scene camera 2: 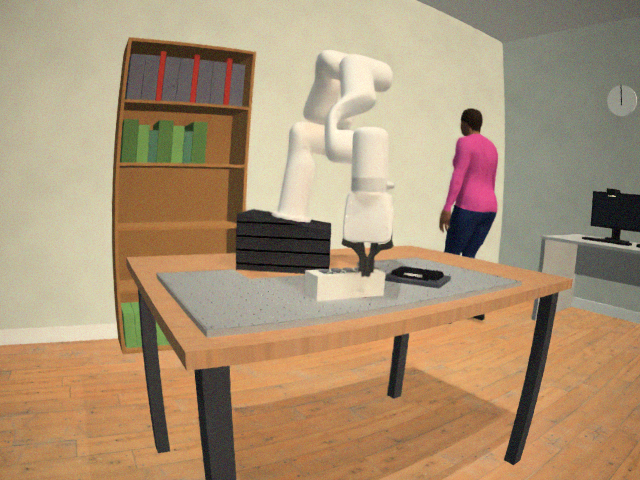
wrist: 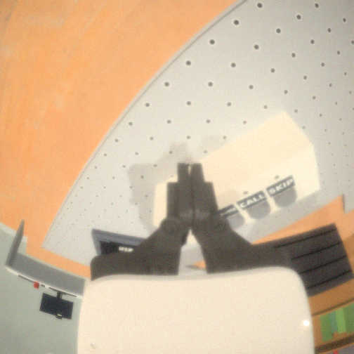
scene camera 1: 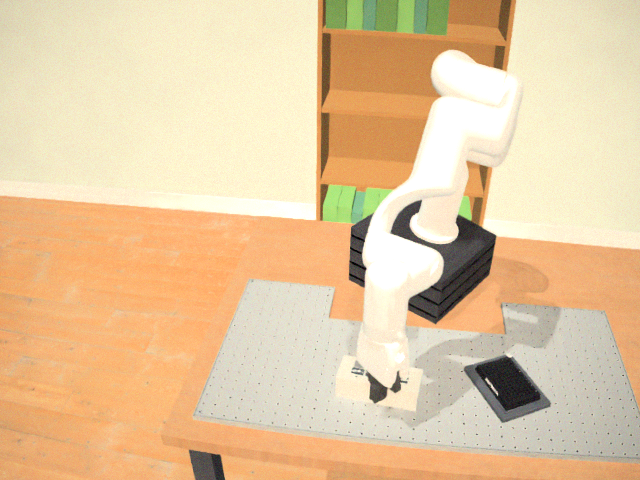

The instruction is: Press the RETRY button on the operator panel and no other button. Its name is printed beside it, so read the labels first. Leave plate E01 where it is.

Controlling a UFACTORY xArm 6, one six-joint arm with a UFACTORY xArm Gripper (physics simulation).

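Places are measured from the arm's base along level axes (x down, y left, z ahead), in millimetres.
Pixels of known places: gripper, fingertip midpoint: [scene camera 2: 366, 275] [scene camera 1: 377, 398]; arm's base, origin of the base link: [scene camera 2: 291, 218] [scene camera 1: 433, 228].
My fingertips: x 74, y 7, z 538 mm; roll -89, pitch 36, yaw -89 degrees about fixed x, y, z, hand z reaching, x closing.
Note:
For each thing: its middle in the pictures, then the offset to it from my fingertips. Level surfaces: height alone.
- cream operator panel, body centre: [scene camera 1: 379, 382] [scene camera 2: 345, 282] dx +30, dy -15, dz -70 mm
- dark plate, body centre: [scene camera 1: 507, 382] [scene camera 2: 417, 273] dx +38, dy +242, dz -166 mm
- grey pegboard mat, its level: dx +57 mm
The cream operator panel [scene camera 1: 346, 390] [scene camera 2: 336, 286] [wrist: 280, 135] stands on the pegboard mat. In the wrist view, the SKIP button [wrist: 285, 197] and CALL button [wrist: 260, 209] show with readable labels; a third button [wrist: 233, 219] is partly covered. The RETRY label and button cannot be made out in the wrist view, where the fingers cover that end. My gripper [scene camera 1: 377, 396] [scene camera 2: 366, 273] [wrist: 187, 177] is shut and empty, its tips low at the panel end nearer the dark plate; contact cannot be told. The dark plate [scene camera 1: 516, 387] [scene camera 2: 418, 273] [wrist: 112, 247] lies apart, its label unreadable.
The grey pegboard mat [scene camera 1: 279, 330] [scene camera 2: 222, 304] [wrist: 240, 90] lies on the wooden table [scene camera 1: 299, 248] [scene camera 2: 320, 338]. A black stepped base [scene camera 1: 465, 279] [scene camera 2: 281, 248] [wrist: 320, 260] stands behind the panel under the arm. A bookshelf [scene camera 1: 319, 129] [scene camera 2: 119, 206] stands by the wall. A person [scene camera 2: 475, 175] stands beyond the table.

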